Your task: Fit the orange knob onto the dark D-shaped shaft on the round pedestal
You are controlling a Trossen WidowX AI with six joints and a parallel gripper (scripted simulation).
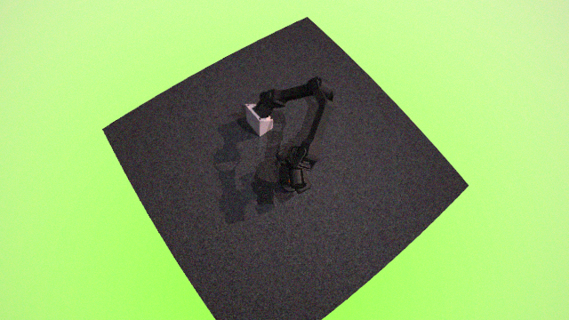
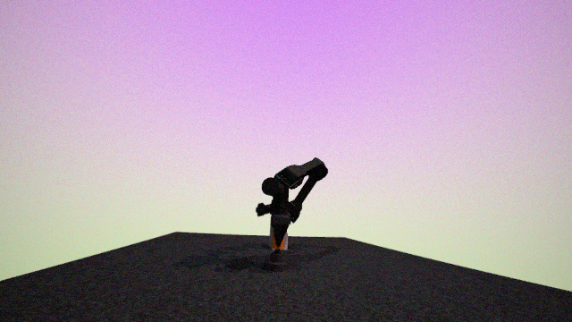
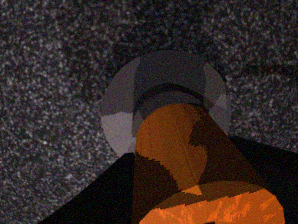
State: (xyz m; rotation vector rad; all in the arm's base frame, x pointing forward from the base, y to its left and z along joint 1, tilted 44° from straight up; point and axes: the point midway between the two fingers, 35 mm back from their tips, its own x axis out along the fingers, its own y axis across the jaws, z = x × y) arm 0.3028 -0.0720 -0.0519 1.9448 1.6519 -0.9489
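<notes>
The orange knob lies 2 cm above my gripper tip. Also, from my gripper tip: round pedestal (4 cm below).
</notes>
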